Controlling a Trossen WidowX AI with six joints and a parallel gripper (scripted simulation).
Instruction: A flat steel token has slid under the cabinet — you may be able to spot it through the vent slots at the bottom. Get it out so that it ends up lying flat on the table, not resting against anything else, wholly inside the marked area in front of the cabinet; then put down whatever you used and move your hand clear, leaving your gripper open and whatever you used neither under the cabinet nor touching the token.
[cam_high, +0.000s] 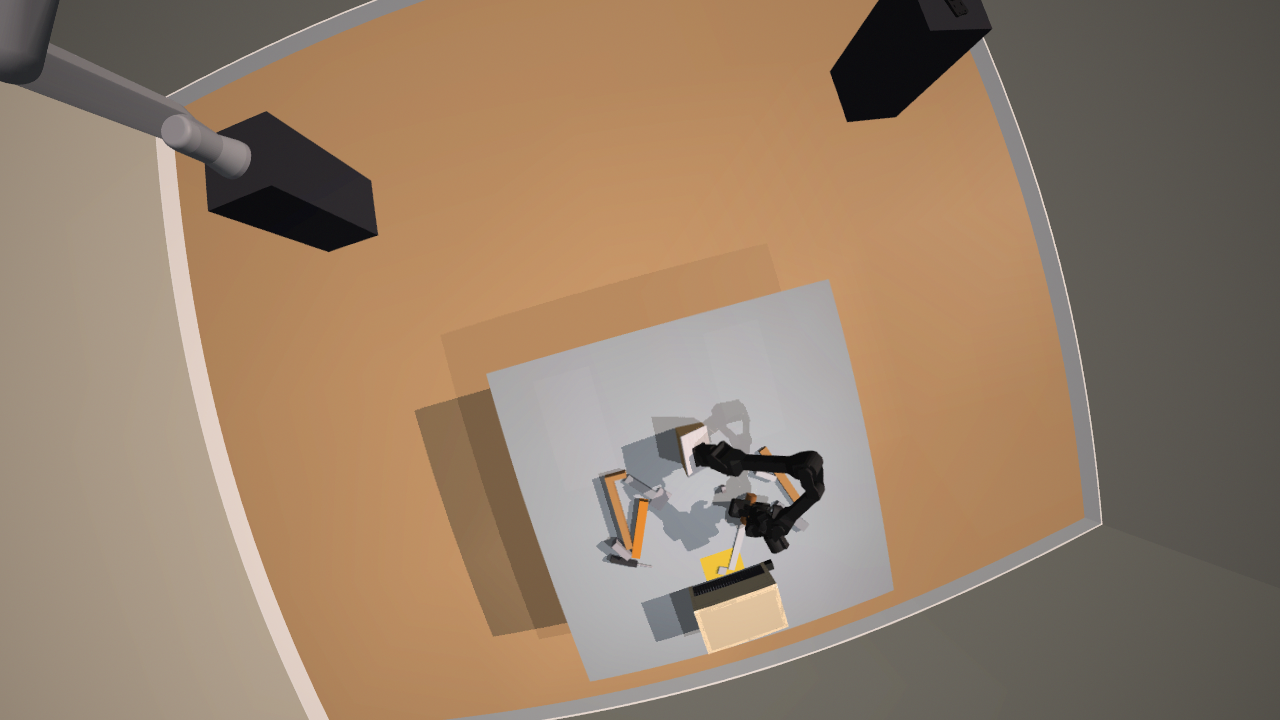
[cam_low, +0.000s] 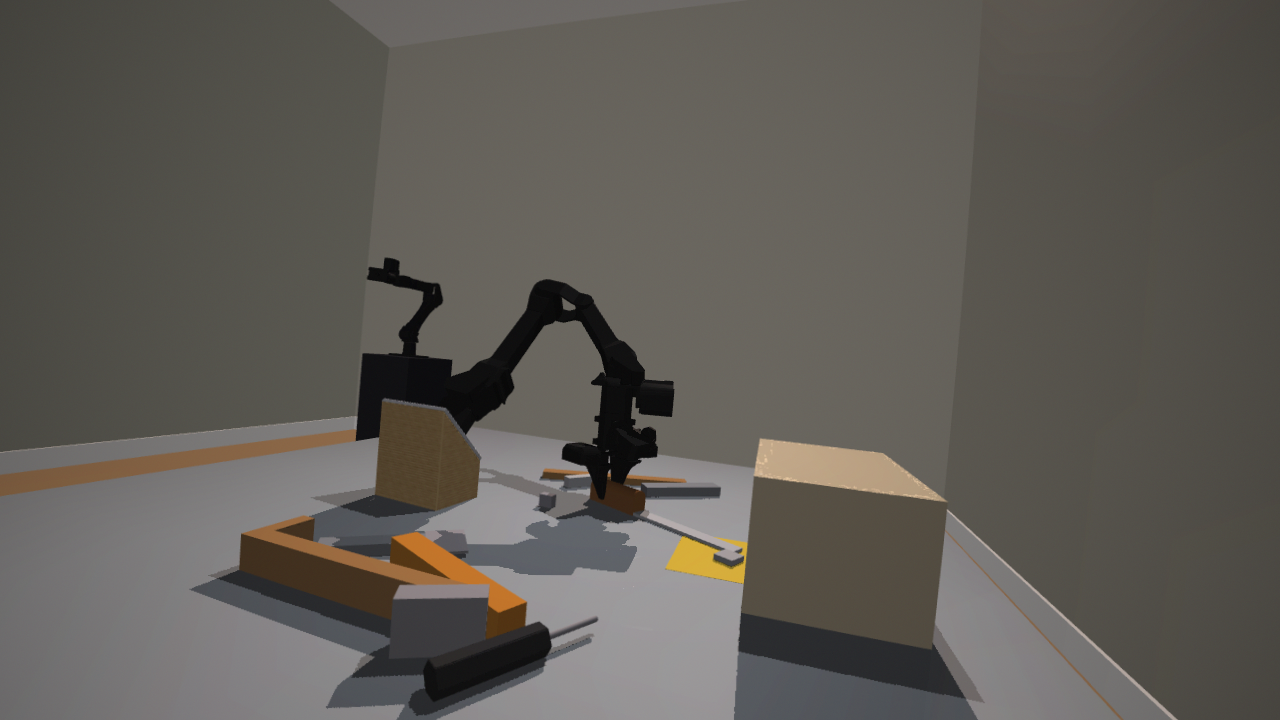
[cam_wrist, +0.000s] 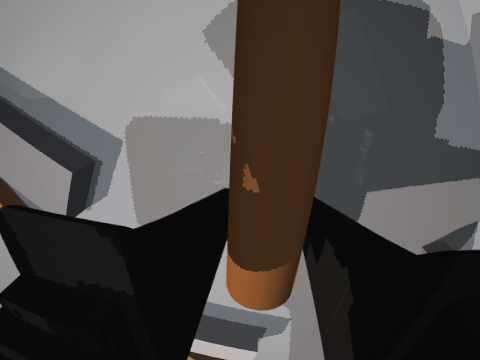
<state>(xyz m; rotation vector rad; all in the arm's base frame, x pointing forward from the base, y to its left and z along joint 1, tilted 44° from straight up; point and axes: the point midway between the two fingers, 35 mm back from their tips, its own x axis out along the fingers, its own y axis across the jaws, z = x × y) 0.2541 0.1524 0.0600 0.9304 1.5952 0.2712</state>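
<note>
Right now my gripper tip is 50 mm past the orange stick and 140 mm to the right of it. The rest, counted from my gripper tip: grey bar (100 mm ahead, 140 mm to the left); then grey cube (80 mm behind, 80 mm to the right); then flat grey token (240 mm ahead, 150 mm to the right).
</note>
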